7 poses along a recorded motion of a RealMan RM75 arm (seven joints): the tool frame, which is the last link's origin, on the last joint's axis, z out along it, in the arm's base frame.
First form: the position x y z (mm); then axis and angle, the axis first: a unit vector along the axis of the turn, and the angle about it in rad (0 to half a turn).
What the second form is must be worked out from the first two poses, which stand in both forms.
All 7 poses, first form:
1: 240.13 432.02 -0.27 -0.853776 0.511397 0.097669 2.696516
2: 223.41 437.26 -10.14 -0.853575 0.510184 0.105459 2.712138
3: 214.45 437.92 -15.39 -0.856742 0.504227 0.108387 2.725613
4: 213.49 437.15 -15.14 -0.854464 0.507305 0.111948 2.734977
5: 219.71 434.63 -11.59 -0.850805 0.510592 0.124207 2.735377
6: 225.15 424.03 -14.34 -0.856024 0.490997 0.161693 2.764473
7: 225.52 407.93 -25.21 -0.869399 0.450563 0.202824 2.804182
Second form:
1: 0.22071 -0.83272 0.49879 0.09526 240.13 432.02 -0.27
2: 0.21308 -0.83397 0.49847 0.10304 223.41 437.26 -10.14
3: 0.20649 -0.83828 0.49336 0.10605 214.45 437.92 -15.39
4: 0.20191 -0.83687 0.49686 0.10964 213.49 437.15 -15.14
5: 0.20171 -0.83332 0.50010 0.12165 219.71 434.63 -11.59
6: 0.18744 -0.84085 0.48229 0.15883 225.15 424.03 -14.34
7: 0.16791 -0.85706 0.44417 0.19994 225.52 407.93 -25.21
